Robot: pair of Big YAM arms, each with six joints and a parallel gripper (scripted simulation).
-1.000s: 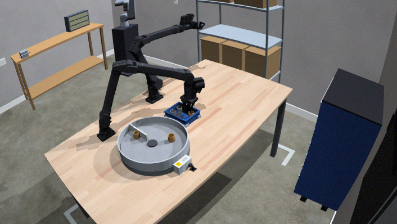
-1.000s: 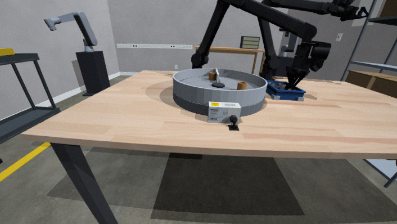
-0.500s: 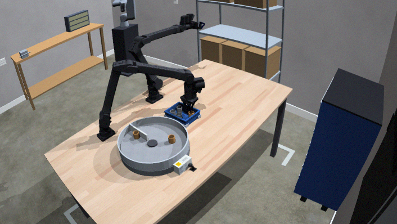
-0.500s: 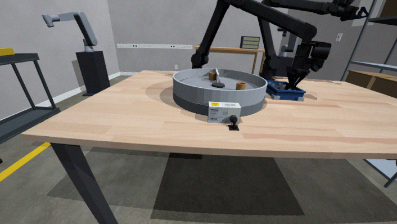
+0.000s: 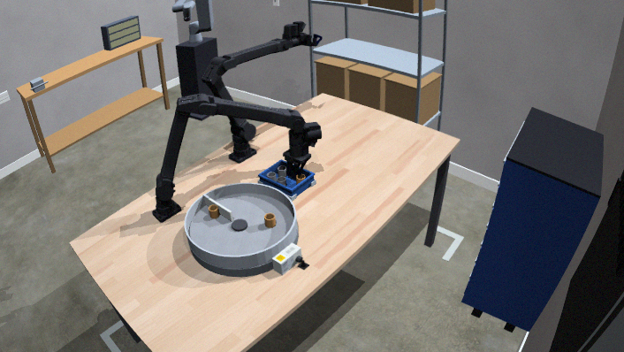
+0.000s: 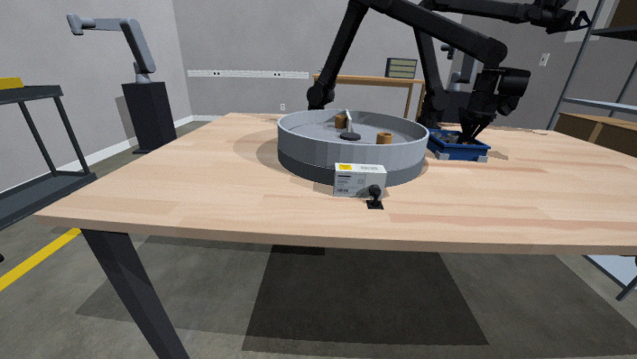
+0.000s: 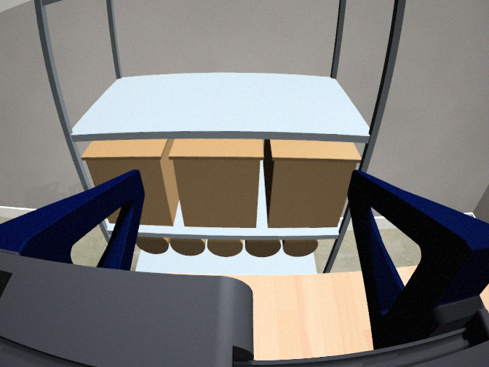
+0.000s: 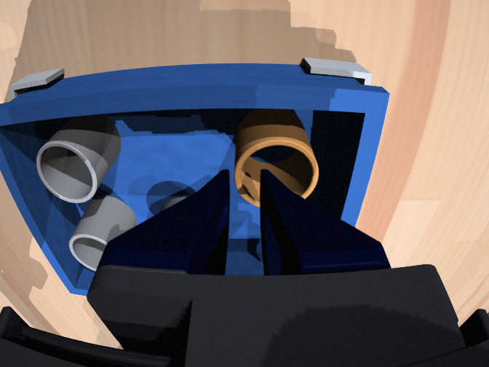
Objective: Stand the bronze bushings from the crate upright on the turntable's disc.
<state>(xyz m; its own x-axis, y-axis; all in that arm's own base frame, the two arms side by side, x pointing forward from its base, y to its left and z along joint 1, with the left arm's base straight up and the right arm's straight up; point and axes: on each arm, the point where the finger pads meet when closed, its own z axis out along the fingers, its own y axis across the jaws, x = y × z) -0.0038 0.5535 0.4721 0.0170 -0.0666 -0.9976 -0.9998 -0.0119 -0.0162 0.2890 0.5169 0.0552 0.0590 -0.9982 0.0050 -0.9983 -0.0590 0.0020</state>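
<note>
The blue crate is 4 cm behind my right hand, 3 cm to the right of it and 3 cm below it. From my right hand the other things lie so: turntable disc 1 cm ahead, 39 cm to the right.
</note>
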